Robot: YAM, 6 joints.
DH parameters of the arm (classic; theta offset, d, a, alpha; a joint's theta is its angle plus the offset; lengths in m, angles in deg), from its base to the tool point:
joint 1: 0 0.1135 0.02 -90
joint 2: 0 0 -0.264 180
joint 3: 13.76 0 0.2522 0
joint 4: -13.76 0 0.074 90
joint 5: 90 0 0 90
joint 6: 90 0.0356 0 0
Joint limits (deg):
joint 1: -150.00..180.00
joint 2: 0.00..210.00
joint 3: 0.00..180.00
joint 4: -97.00..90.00
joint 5: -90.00..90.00
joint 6: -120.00..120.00
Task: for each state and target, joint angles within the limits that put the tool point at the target. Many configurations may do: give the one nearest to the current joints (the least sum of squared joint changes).
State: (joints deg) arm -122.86 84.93 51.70 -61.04 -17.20 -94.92
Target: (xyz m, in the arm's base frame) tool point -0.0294 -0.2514 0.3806
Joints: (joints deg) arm -99.54 72.49 79.71 -51.55 -20.83 -94.92
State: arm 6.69 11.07 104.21 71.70 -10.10 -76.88
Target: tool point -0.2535 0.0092 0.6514
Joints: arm -1.05 50.32 134.90 44.22 -7.37 -76.88
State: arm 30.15 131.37 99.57 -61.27 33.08 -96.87
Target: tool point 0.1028 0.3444 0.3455
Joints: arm 76.22 102.01 104.34 -68.87 30.04 -96.87
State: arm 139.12 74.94 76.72 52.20 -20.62 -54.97
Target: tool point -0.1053 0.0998 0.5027
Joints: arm 131.59 51.84 58.31 55.16 -20.59 -54.97
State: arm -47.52 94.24 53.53 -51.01 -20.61 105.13
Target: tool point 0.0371 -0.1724 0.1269
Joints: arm -80.65 88.02 38.08 -60.72 -13.98 105.13
